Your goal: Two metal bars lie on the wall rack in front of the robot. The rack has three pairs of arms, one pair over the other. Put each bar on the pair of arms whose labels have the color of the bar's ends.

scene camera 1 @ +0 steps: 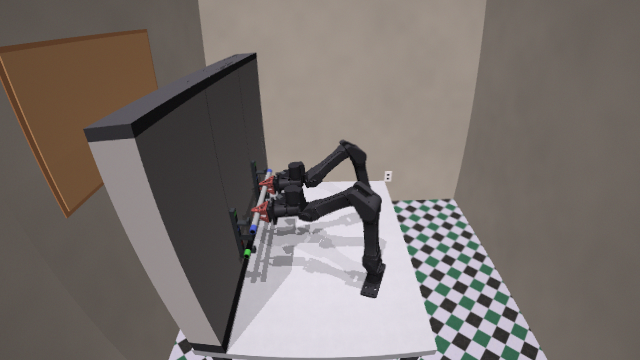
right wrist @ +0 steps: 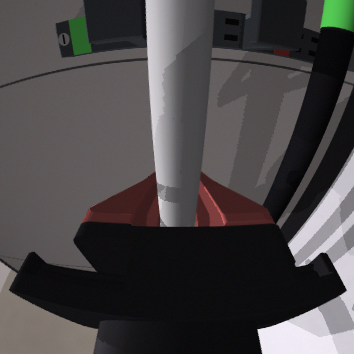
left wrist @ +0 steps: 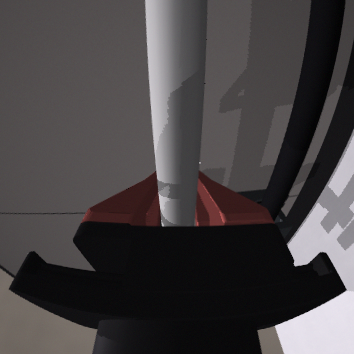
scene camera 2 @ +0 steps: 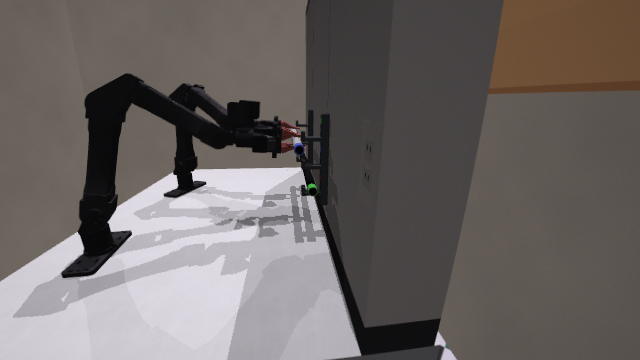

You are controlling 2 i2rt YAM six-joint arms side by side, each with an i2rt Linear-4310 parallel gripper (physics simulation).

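Pixels of known places: left gripper, fingertip midpoint: [scene camera 1: 252, 212] [left wrist: 177, 175] [scene camera 2: 299, 132]; right gripper, fingertip midpoint: [scene camera 1: 259, 186] [right wrist: 177, 174]; left arm's base, origin of the base link: [scene camera 1: 373, 279] [scene camera 2: 186, 189]; right arm's base, origin of the base link: [scene camera 2: 101, 252].
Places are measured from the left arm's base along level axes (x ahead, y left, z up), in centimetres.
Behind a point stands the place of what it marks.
A light grey bar with blue ends [scene camera 1: 261, 199] @[x 53.0, y -3.2, z 28.4 cm] [scene camera 2: 299, 149] @[x 64.3, y -29.9, z 27.0 cm] [left wrist: 177, 100] @[x 51.6, y -2.0, z 27.3 cm] [right wrist: 180, 110] @[x 59.7, y -21.9, z 27.0 cm] is held roughly level in front of the rack [scene camera 1: 233, 225] [scene camera 2: 325, 155]. My left gripper [scene camera 1: 258, 211] @[x 52.7, y 5.3, z 27.1 cm] [left wrist: 177, 175] @[x 52.7, y 5.3, z 27.1 cm] and my right gripper [scene camera 1: 266, 185] @[x 61.3, y -14.6, z 26.8 cm] [scene camera 2: 294, 140] @[x 61.3, y -14.6, z 26.8 cm] [right wrist: 177, 174] @[x 61.3, y -14.6, z 26.8 cm] are both shut on it, at two places along its length. In scene camera 2 its near end shows between the heights of the top and middle arms, out by their tips. A black bar with green ends [scene camera 1: 247, 253] @[x 48.7, y 18.6, z 16.8 cm] [scene camera 2: 312, 189] @[x 67.1, y -27.9, z 16.3 cm] [right wrist: 320, 100] @[x 63.4, y -20.6, z 16.5 cm] lies on the lowest arms, by the red label [scene camera 2: 320, 177] @[x 68.2, y -23.7, z 18.4 cm].
The green label [scene camera 2: 321, 121] @[x 68.1, y -22.9, z 33.4 cm] [right wrist: 80, 36] @[x 67.9, y -22.9, z 33.4 cm] is at the top of the rack and the blue label [scene camera 2: 321, 148] @[x 68.5, y -24.1, z 26.5 cm] in the middle. A tall dark panel [scene camera 1: 185, 175] @[x 46.0, y 39.4, z 64.6 cm] [scene camera 2: 350, 125] @[x 78.1, y -43.6, z 34.3 cm] stands behind the rack. The white table [scene camera 1: 330, 310] @[x 12.2, y 21.3, z 0.0 cm] [scene camera 2: 165, 310] @[x 46.4, y -58.5, z 0.0 cm] is below the arms.
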